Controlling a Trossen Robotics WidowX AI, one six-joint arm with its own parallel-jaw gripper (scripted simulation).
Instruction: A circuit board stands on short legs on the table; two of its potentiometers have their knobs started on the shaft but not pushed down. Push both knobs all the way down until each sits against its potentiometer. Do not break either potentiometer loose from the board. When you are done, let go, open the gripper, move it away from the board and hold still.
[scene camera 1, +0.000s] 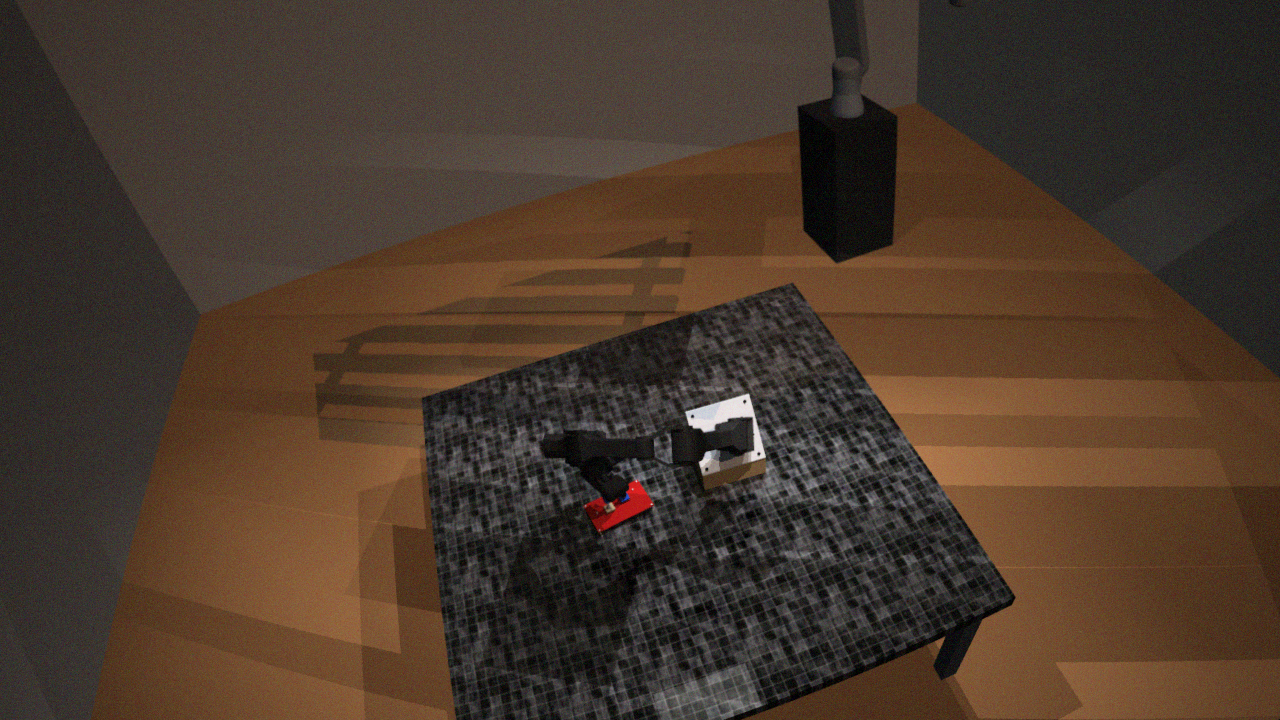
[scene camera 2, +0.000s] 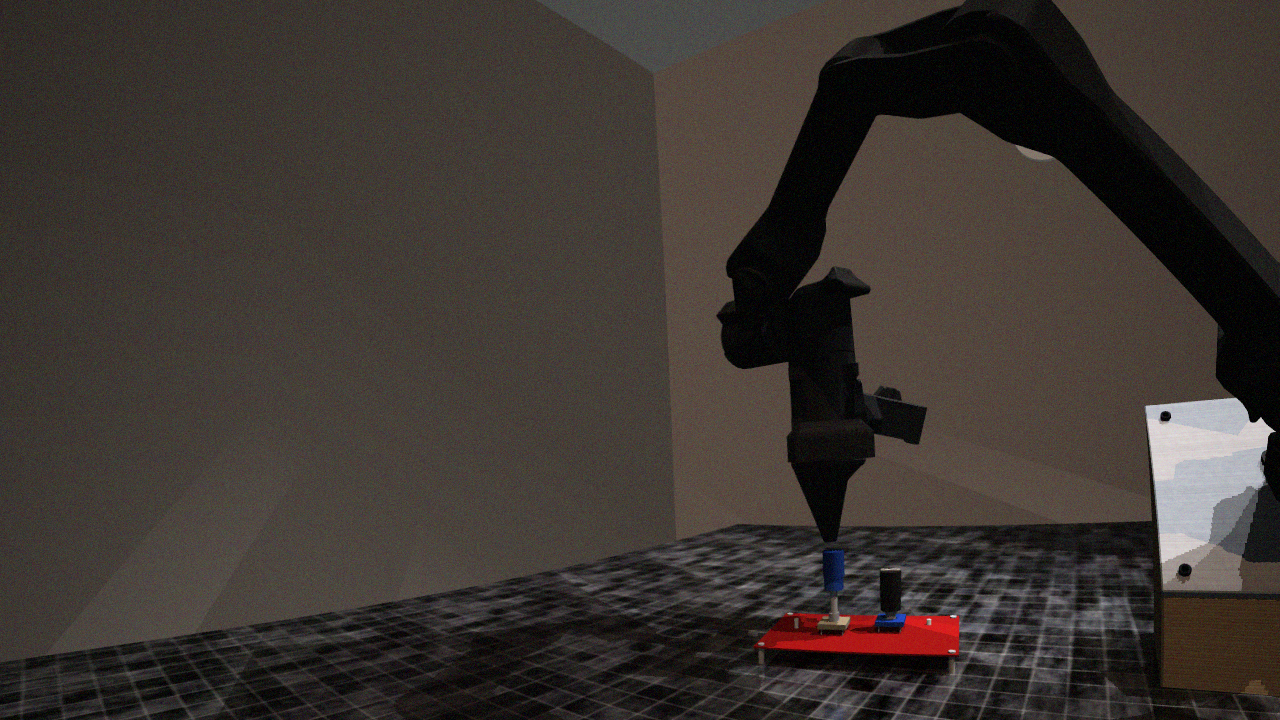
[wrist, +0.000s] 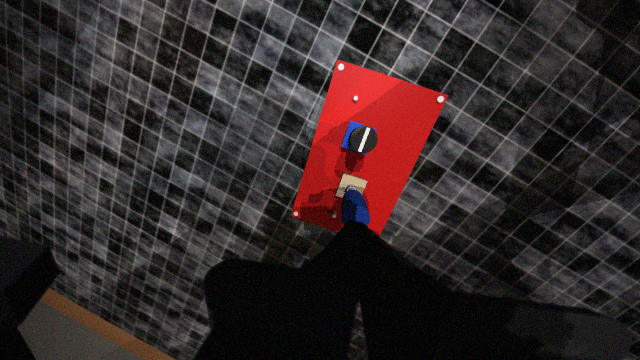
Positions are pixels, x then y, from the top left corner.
Scene:
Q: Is my gripper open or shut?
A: Shut.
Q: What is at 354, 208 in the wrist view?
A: A blue knob.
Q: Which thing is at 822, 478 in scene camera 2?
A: My gripper.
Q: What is my gripper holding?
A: Nothing.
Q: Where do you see my gripper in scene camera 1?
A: At 602, 492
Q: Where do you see my gripper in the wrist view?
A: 353, 228

